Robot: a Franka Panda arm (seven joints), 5 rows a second.
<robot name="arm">
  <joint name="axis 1" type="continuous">
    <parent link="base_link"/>
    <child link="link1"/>
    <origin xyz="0 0 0.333"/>
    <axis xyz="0 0 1"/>
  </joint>
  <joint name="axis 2" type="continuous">
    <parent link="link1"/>
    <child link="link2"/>
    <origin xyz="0 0 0" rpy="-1.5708 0 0"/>
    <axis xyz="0 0 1"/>
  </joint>
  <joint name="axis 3" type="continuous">
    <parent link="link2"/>
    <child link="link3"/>
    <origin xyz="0 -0.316 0" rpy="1.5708 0 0"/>
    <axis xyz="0 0 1"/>
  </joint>
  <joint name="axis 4" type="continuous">
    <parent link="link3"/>
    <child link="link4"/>
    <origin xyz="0.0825 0 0" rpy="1.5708 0 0"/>
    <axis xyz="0 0 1"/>
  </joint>
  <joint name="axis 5" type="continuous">
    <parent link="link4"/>
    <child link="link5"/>
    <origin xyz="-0.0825 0.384 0" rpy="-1.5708 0 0"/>
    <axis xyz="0 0 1"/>
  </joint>
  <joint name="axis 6" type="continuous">
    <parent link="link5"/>
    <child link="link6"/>
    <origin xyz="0 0 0" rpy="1.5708 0 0"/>
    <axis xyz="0 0 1"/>
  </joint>
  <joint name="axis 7" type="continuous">
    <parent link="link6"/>
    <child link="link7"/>
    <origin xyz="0.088 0 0" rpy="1.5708 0 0"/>
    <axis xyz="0 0 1"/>
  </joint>
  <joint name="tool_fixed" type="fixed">
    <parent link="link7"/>
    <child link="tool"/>
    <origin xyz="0 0 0.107"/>
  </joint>
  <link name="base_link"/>
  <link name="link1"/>
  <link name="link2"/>
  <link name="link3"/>
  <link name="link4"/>
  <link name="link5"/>
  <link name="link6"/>
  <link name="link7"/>
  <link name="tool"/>
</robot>
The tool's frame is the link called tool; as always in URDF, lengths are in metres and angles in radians. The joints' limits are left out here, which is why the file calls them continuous.
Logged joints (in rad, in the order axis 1, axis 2, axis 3, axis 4, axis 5, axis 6, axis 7), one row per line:
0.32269 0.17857 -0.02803 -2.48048 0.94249 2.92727 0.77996
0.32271 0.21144 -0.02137 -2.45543 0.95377 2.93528 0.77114
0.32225 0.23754 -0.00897 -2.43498 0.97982 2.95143 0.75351
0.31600 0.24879 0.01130 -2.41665 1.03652 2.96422 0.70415
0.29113 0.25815 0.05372 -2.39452 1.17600 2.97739 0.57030
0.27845 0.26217 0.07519 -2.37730 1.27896 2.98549 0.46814
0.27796 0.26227 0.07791 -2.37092 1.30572 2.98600 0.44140
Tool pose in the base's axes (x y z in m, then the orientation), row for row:
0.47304 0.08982 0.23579 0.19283 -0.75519 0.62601 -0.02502
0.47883 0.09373 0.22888 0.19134 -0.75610 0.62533 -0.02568
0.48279 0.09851 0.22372 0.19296 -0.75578 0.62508 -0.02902
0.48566 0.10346 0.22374 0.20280 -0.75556 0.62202 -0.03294
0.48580 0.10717 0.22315 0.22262 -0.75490 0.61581 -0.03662
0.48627 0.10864 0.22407 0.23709 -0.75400 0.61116 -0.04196
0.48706 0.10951 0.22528 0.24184 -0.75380 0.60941 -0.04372
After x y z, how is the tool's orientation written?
As a quaternion, w x y z.
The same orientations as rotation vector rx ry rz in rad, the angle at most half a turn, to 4 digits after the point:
-2.1192 1.7567 -0.0702
-2.1235 1.7562 -0.0721
-2.1207 1.7540 -0.0814
-2.1089 1.7362 -0.0919
-2.0850 1.7008 -0.1011
-2.0667 1.6752 -0.1150
-2.0611 1.6663 -0.1195

